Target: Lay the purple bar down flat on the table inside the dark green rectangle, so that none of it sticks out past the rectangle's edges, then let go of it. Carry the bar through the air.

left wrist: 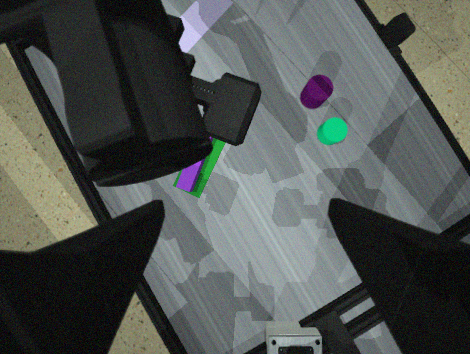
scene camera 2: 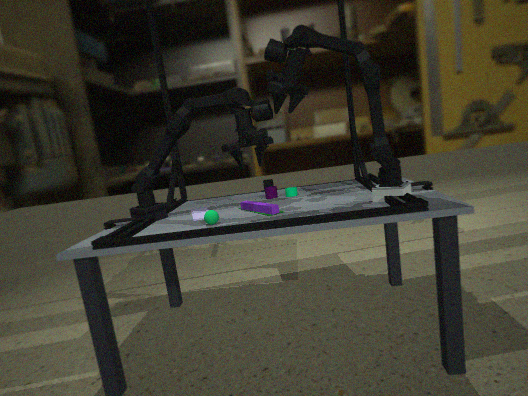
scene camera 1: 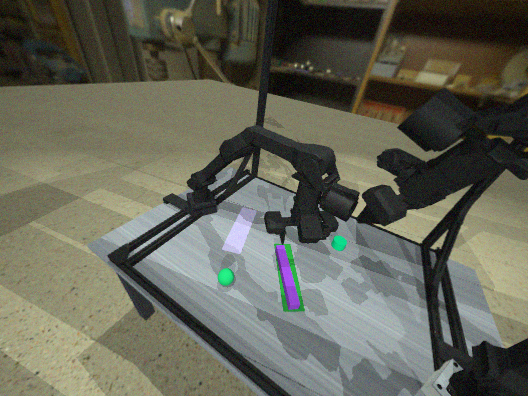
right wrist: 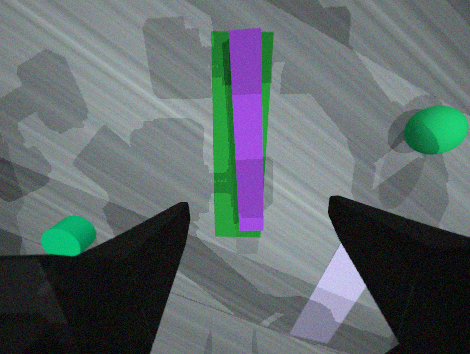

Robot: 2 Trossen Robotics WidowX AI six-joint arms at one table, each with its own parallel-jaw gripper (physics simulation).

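Frame: origin at the left arm's base, x ahead, y left, z up, level; centimetres.
Seen in the pictures: left gripper, fingertip midpoint: [left wrist: 246, 206] [scene camera 2: 282, 113] [scene camera 1: 371, 215]; right gripper, fingertip midpoint: [scene camera 2: 252, 168] [scene camera 1: 294, 243] [right wrist: 258, 207]; left arm's base, link origin: [scene camera 2: 391, 184]; right arm's base, link origin: [scene camera 2: 147, 205] [scene camera 1: 201, 197].
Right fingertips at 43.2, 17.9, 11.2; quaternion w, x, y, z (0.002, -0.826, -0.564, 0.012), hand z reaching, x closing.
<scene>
Offsets run from my right fingertips to a thing's top centre, as dx, dy, dz. "spot": to the spot under its first point.
The purple bar {-0.6, +0.2, -13.0} [scene camera 1: 287, 277] [scene camera 2: 259, 207] [left wrist: 190, 176] [right wrist: 249, 125] lies flat on the green rectangle [scene camera 1: 296, 283] [left wrist: 212, 165] [right wrist: 221, 145]. In the right wrist view it lies slightly skewed toward the rectangle's right edge; its lower right corner reaches that edge or slightly past it. Its upper end lines up closely with the rectangle's end. My right gripper [scene camera 1: 299, 239] [scene camera 2: 251, 164] [right wrist: 258, 207] is open and empty, above the table and clear of the bar. My left gripper [scene camera 2: 283, 111] [left wrist: 246, 206] is open and empty, higher up. The right arm hides part of the bar in the left wrist view.
A green ball {+5.9, +18.3, -11.0} [scene camera 1: 226, 277] [scene camera 2: 211, 217] [right wrist: 436, 130], a lilac rectangle {spot: +23.8, +5.5, -15.8} [scene camera 1: 240, 230] [right wrist: 330, 300], a green cylinder {+1.5, -26.9, -12.7} [scene camera 1: 339, 243] [scene camera 2: 291, 192] [left wrist: 332, 131] [right wrist: 68, 236] and a dark purple cylinder {+9.7, -23.6, -11.3} [scene camera 2: 271, 192] [left wrist: 316, 91] are around the bar, apart from it.
</scene>
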